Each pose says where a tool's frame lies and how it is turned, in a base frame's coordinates. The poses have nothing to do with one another.
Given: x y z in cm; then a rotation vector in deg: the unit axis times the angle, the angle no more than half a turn.
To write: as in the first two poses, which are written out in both.
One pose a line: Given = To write
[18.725, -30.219, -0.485, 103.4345, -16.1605, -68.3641] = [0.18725, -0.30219, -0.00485, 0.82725, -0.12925, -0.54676, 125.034]
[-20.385, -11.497, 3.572, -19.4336, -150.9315, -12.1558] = [-0.20385, -0.11497, 0.03572, -0.12730, -0.98866, -0.07963, 152.662]
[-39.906, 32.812, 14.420, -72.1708, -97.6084, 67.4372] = [-0.39906, 0.32812, 0.14420, -0.51971, -0.70290, 0.48563, 138.866]
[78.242, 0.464, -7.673, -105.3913, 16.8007, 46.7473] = [0.78242, 0.00464, -0.07673, -0.90456, 0.14420, 0.40123, 116.511]
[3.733, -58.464, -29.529, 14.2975, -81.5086, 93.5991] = [0.03733, -0.58464, -0.29529, 0.11444, -0.65241, 0.74918, 124.935]
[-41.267, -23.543, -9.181, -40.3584, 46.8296, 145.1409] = [-0.41267, -0.23543, -0.09181, -0.25582, 0.29684, 0.92002, 157.758]
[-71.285, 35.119, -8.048, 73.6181, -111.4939, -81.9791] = [-0.71285, 0.35119, -0.08048, 0.46965, -0.71128, -0.52299, 156.752]
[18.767, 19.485, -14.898, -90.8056, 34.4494, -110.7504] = [0.18767, 0.19485, -0.14898, -0.61646, 0.23387, -0.75186, 147.303]
